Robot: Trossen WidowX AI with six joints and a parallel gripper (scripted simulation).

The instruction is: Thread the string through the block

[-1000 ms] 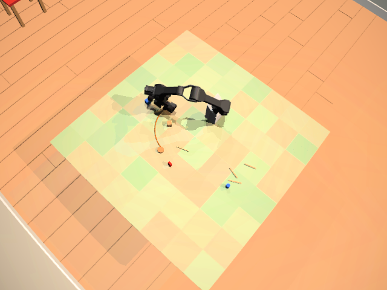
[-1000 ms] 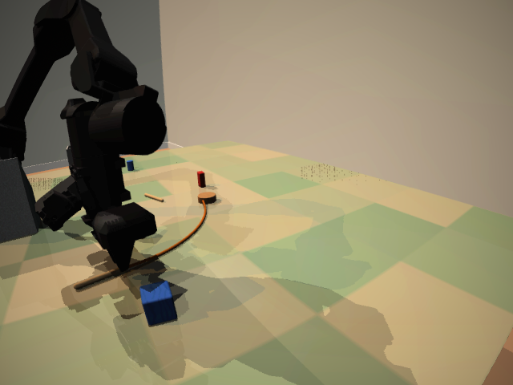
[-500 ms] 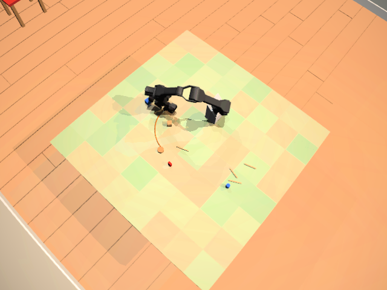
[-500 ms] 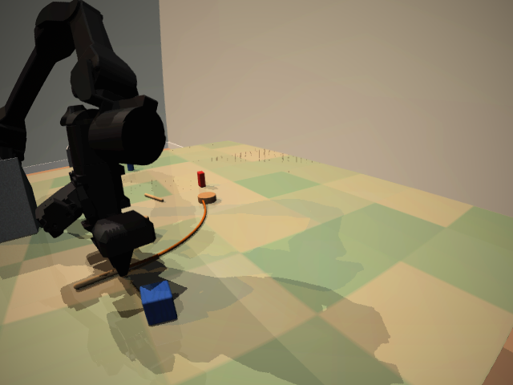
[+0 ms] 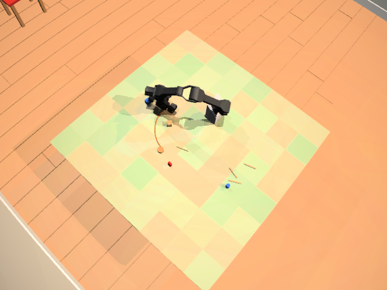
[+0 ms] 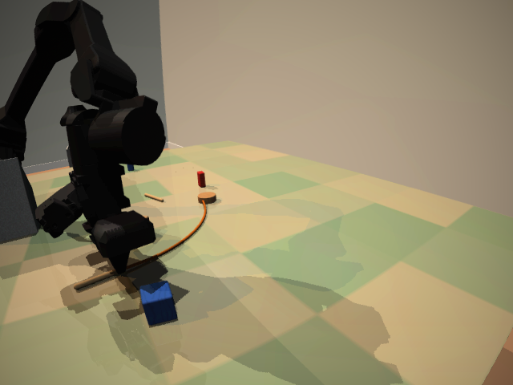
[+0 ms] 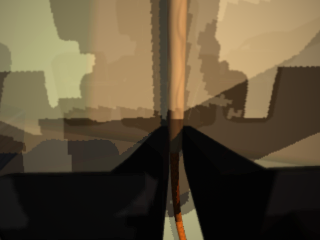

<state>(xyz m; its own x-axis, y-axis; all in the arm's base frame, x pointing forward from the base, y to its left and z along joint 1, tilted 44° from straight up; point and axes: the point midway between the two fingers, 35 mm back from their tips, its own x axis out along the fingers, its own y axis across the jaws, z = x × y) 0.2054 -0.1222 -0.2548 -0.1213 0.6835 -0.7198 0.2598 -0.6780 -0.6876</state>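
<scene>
My gripper tip is now 40 mm short of the blue cube, 110 mm to the left of it and 10 mm below it. Round my gripper tip: round wooden button (200 mm ahead, 210 mm to the left); wooden block (40 mm ahead, 110 mm to the left, 10 mm above); thin wooden stick (10 mm behind).
</scene>
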